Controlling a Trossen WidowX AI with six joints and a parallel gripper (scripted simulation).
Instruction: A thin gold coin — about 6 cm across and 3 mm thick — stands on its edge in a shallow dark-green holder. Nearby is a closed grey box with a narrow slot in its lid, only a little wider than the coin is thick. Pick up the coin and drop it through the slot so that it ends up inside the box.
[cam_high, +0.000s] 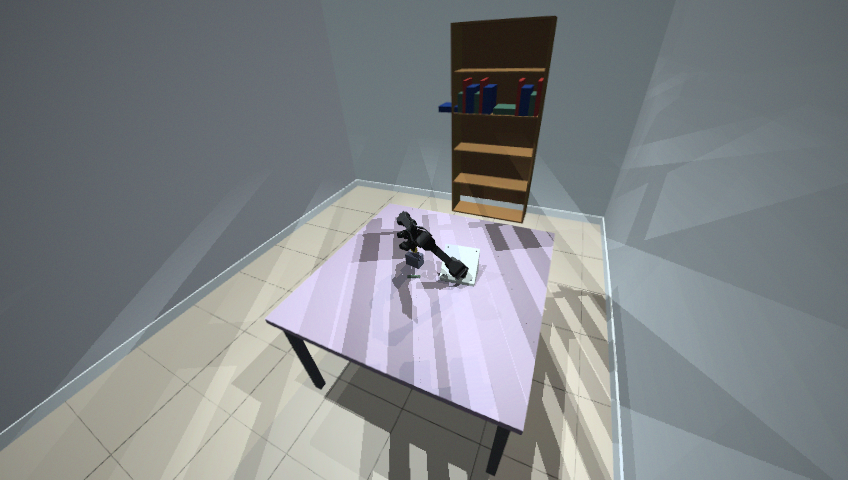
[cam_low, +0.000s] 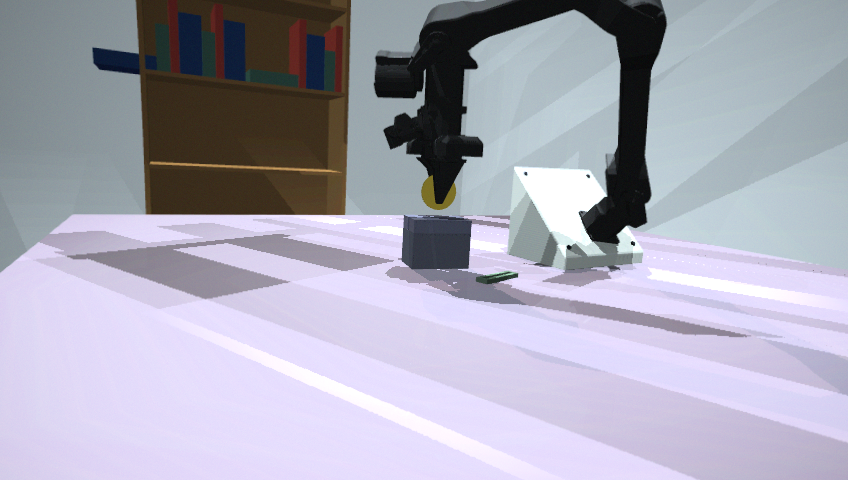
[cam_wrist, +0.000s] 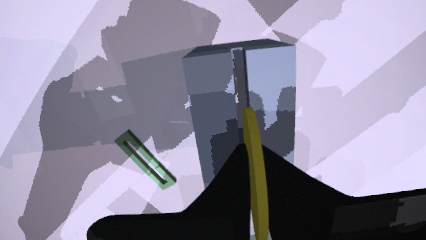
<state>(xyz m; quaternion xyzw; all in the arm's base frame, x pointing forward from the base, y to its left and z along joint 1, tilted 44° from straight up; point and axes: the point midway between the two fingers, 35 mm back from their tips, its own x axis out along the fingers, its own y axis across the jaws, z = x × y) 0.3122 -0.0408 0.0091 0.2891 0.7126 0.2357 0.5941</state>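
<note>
Now: gripper tip 20 mm below the coin.
</note>
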